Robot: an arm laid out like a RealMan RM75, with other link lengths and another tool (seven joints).
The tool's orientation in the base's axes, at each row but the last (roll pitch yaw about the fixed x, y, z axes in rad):
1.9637, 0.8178, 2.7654
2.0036, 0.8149, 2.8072
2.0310, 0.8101, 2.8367
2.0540, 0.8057, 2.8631
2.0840, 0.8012, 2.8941
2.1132, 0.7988, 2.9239
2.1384, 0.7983, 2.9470
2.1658, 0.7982, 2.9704
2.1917, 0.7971, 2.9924
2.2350, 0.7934, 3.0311
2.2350, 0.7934, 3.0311
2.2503, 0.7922, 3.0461
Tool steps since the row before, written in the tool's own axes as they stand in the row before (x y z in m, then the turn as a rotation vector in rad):
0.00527, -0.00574, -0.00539, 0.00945, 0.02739, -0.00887
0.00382, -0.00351, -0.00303, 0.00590, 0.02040, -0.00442
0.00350, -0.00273, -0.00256, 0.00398, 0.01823, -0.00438
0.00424, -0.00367, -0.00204, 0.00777, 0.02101, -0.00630
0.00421, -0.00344, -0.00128, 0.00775, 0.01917, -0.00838
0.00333, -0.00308, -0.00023, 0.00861, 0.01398, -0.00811
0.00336, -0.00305, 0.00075, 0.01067, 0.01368, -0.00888
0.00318, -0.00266, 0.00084, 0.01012, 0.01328, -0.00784
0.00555, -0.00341, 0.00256, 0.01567, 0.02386, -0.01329
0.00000, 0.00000, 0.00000, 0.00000, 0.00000, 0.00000
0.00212, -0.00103, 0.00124, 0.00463, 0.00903, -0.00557
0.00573, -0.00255, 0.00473, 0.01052, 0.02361, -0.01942
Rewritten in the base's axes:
-0.00379, -0.00622, -0.00606, -0.02464, 0.01220, 0.01273
-0.00254, -0.00359, -0.00409, -0.01633, 0.01049, 0.00968
-0.00245, -0.00290, -0.00344, -0.01399, 0.00878, 0.00972
-0.00219, -0.00303, -0.00465, -0.01896, 0.00977, 0.00931
-0.00188, -0.00242, -0.00467, -0.01920, 0.00703, 0.00892
-0.00089, -0.00163, -0.00414, -0.01711, 0.00406, 0.00510
-0.00041, -0.00095, -0.00448, -0.01879, 0.00357, 0.00374
-0.00044, -0.00073, -0.00414, -0.01766, 0.00402, 0.00350
-0.00081, 0.00022, -0.00695, -0.02957, 0.00755, 0.00775
0.00000, 0.00000, 0.00000, 0.00000, 0.00000, 0.00000
-0.00032, 0.00038, -0.00262, -0.01057, 0.00236, 0.00410
-0.00030, 0.00211, -0.00756, -0.02904, 0.00251, 0.01398

